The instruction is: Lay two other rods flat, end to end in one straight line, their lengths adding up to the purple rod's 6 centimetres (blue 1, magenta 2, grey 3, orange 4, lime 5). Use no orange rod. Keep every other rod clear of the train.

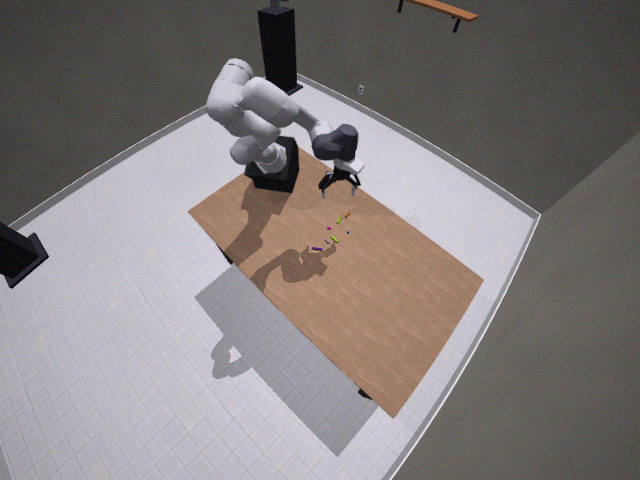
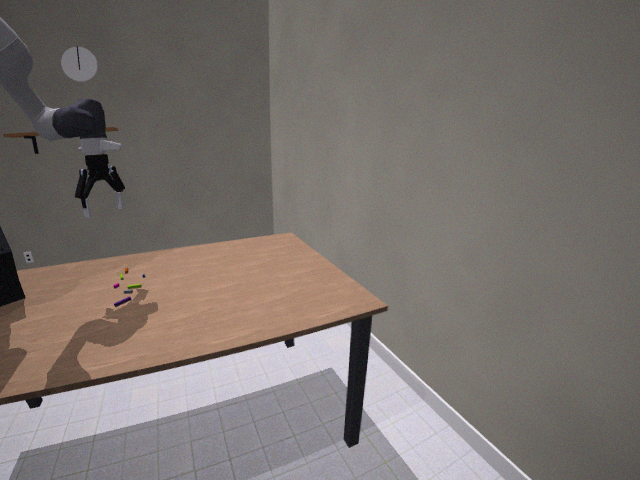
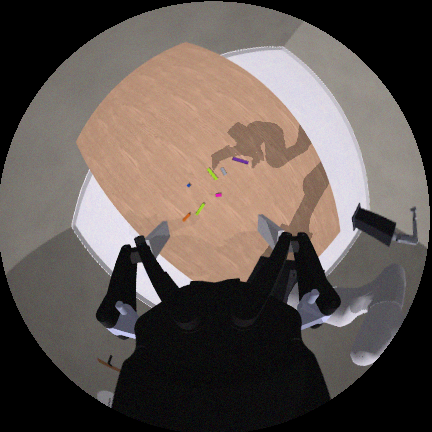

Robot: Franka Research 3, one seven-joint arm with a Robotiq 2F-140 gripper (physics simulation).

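My gripper (image 1: 338,193) (image 2: 102,207) (image 3: 212,225) is open and empty, high above the table. The purple rod (image 1: 316,249) (image 2: 122,301) (image 3: 240,160) lies flat. The short grey rod (image 1: 327,241) (image 2: 128,291) (image 3: 223,171) lies between it and one lime rod (image 1: 334,239) (image 2: 134,286) (image 3: 212,174). A second lime rod (image 1: 339,220) (image 2: 121,276) (image 3: 200,209) lies near the orange rod (image 1: 347,214) (image 2: 126,270) (image 3: 186,217). The magenta rod (image 1: 328,228) (image 2: 116,285) (image 3: 218,195) and the tiny blue rod (image 1: 347,232) (image 2: 143,275) (image 3: 189,185) lie apart from the others. No two rods form a straight train.
The rods lie loose on the wooden table (image 1: 382,289) (image 2: 232,289) (image 3: 150,120). The arm's black base (image 1: 276,180) stands at one end of the table. The arm's shadow falls beside the purple rod. A bench (image 1: 444,7) stands far off by the wall.
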